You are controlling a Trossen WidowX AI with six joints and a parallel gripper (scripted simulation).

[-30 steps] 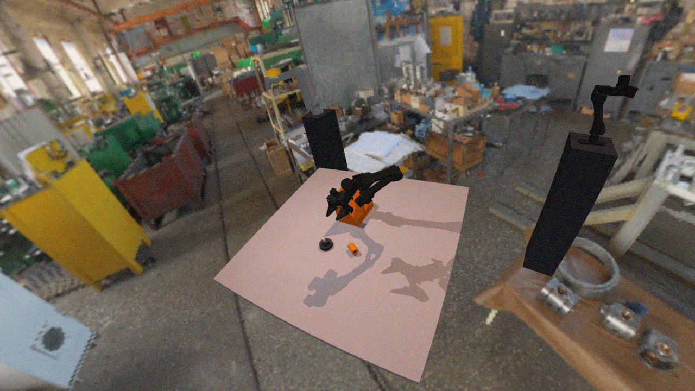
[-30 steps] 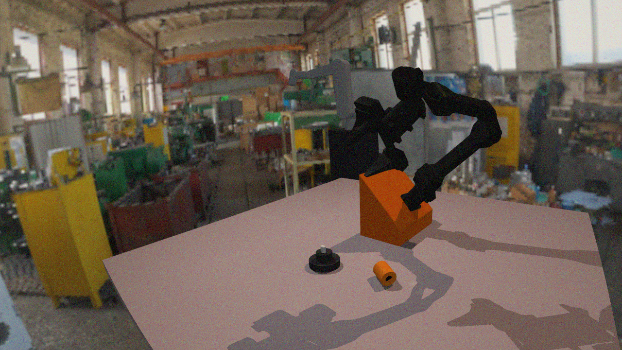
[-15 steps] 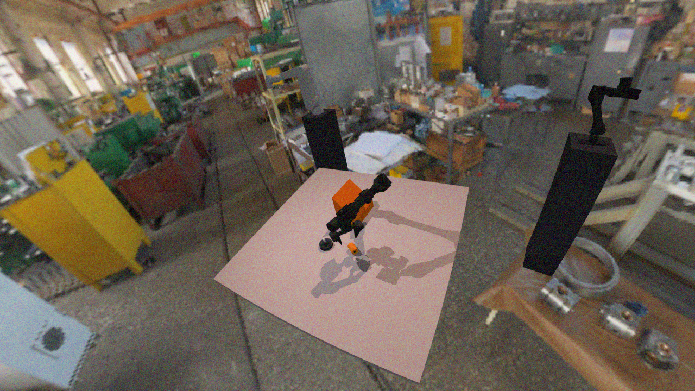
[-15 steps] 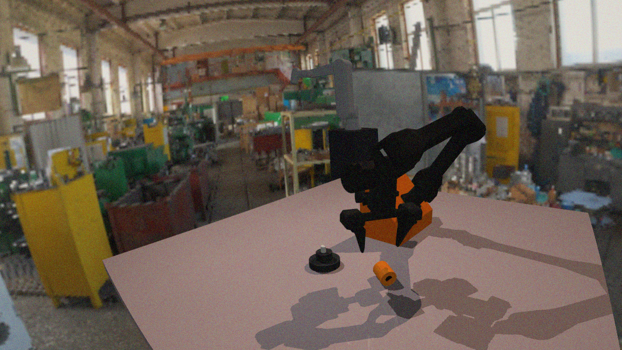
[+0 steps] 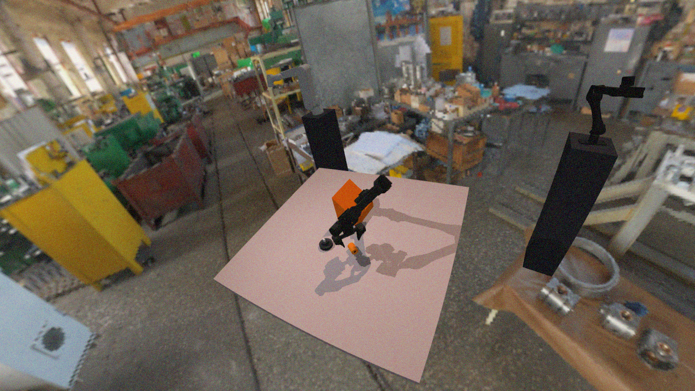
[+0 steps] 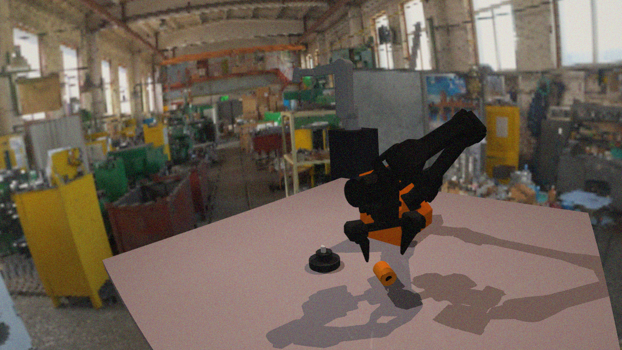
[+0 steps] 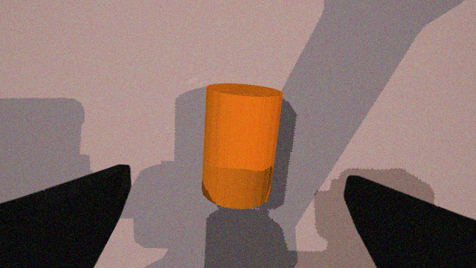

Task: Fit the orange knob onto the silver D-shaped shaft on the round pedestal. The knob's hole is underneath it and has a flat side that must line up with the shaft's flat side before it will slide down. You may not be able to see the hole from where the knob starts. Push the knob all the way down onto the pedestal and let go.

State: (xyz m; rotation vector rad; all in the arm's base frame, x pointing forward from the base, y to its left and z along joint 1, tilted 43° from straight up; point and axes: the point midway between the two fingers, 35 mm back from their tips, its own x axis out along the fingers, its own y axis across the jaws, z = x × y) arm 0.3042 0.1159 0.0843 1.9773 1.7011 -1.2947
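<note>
Right now the orange knob is 1 cm behind my gripper tip, 1 cm to the right of it and 4 cm below it. The rest, counted from my gripper tip: black round pedestal: 5 cm ahead, 17 cm to the right, 3 cm below.
</note>
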